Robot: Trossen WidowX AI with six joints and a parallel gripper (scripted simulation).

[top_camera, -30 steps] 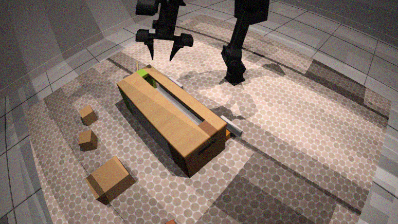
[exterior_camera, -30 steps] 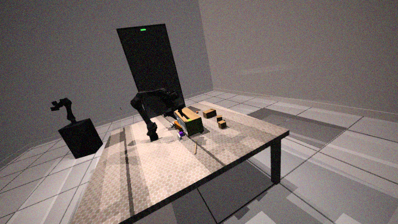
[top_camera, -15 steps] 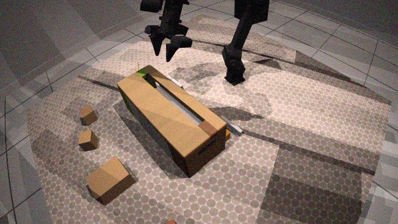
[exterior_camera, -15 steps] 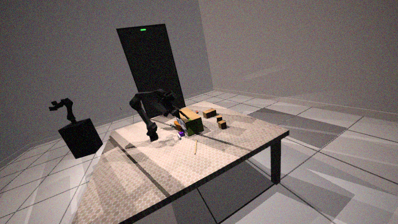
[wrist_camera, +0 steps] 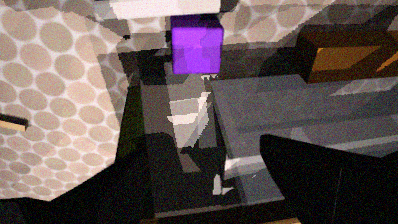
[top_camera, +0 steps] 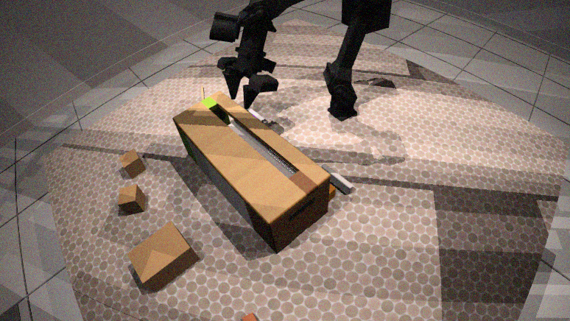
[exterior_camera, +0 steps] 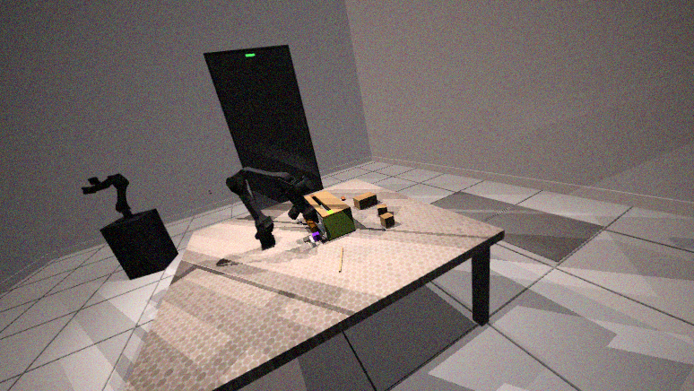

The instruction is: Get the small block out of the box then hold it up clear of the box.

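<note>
My gripper tip is now 80 mm above the purple block and 20 mm past it. The rest, counted from my gripper tip: thin stick: 230 mm to the right, 90 mm below, 50 mm ahead; then box: 150 mm to the left, 30 mm below, 30 mm ahead.
</note>
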